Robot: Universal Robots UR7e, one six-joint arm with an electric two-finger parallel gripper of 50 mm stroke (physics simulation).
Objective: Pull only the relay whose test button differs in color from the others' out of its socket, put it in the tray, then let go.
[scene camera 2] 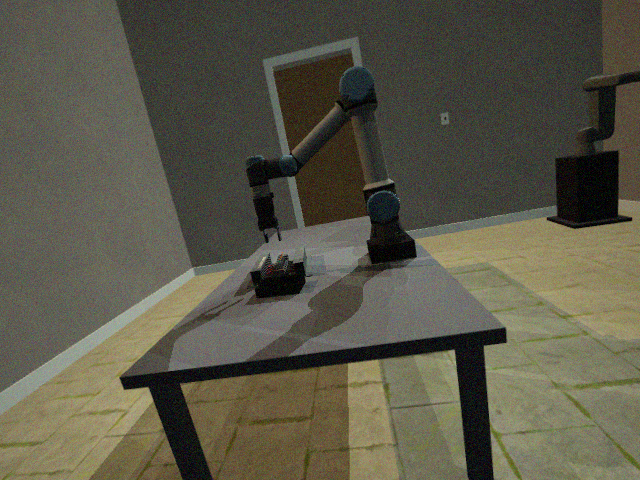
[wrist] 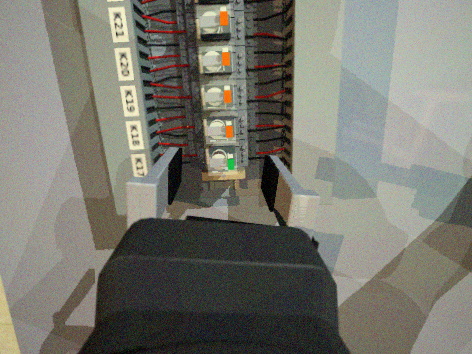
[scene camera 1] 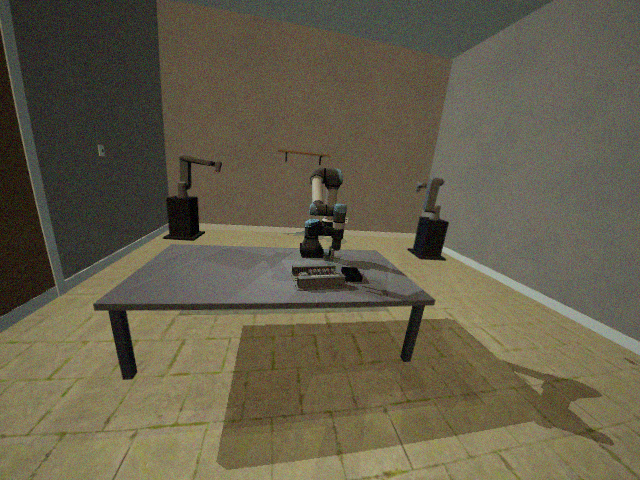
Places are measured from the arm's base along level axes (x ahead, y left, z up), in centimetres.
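Pixels of known places: gripper, between the fingertips: (scene camera 2: 273, 241) (wrist: 222, 168) (scene camera 1: 330, 257); arm's base, origin of its link: (scene camera 2: 388, 239) (scene camera 1: 310, 246).
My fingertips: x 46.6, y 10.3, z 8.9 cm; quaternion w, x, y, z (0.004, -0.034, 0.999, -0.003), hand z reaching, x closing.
For each thing: its top centre in the pictures, then the offset to it from my fingertips. "*": a spot on its surface instead. Level surfaces: height alone.
- relay with the green test button, centre of its top: (wrist: 222, 164) dy +2.1, dx -0.2, dz -8.4 cm
- K17 label, a spot on its surface: (wrist: 139, 165) * dy +3.5, dx +7.5, dz -9.0 cm
- K18 relay, centre of its top: (wrist: 220, 132) dy -0.9, dx +0.4, dz -8.4 cm
- black tray, a spot on its surface: (scene camera 2: 279, 285) * dy +12.3, dx -2.8, dz -15.1 cm
- beige end stop, a spot on its surface: (wrist: 223, 174) * dy +3.0, dx -0.5, dz -8.5 cm
- grey table, height of its surface: dz -15.4 cm
The relay with the green test button (wrist: 219, 159) sits in its socket at the near end of the row in the wrist view, by the K17 label (wrist: 139, 165). The other relays visible there, such as the K18 relay (wrist: 218, 130), have orange buttons and sit in their sockets. My gripper (scene camera 1: 331, 253) (scene camera 2: 272, 240) (wrist: 222, 168) is open and empty. It hangs above the panel, its fingers on either side of the row's green-button end in the wrist view. The black tray (scene camera 1: 353, 273) (scene camera 2: 279, 285) stands beside the panel and does not show in the wrist view.
Grey wiring ducts, the labelled one (wrist: 104, 70) and the opposite one (wrist: 314, 65), flank the relay row, with red and black wires between. A beige end stop (wrist: 223, 175) adjoins the green-button relay. The panel stands on the grey table (scene camera 1: 206, 279) (scene camera 2: 413, 304). The arm's base (scene camera 2: 391, 248) stands behind.
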